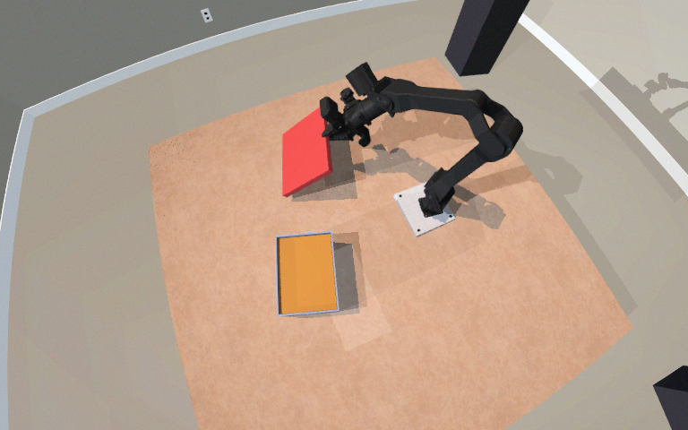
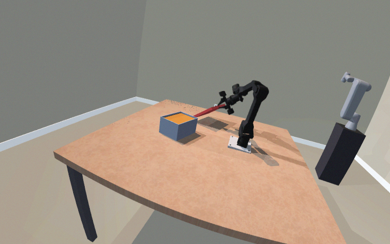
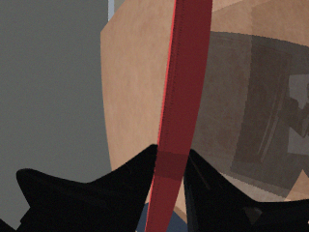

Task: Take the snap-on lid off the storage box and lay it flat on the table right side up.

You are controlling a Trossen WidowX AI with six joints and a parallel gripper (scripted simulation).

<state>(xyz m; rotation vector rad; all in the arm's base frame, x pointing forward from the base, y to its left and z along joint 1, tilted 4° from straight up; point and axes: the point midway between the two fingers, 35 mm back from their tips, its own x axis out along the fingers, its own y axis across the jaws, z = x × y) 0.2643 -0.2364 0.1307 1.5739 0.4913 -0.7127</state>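
Now: gripper tip 7 cm short of the red lid, 1 cm to the left of it and 5 cm above it. From my gripper tip the other things lie so: blue-grey storage box (13 cm ahead, 36 cm to the left, 9 cm below).
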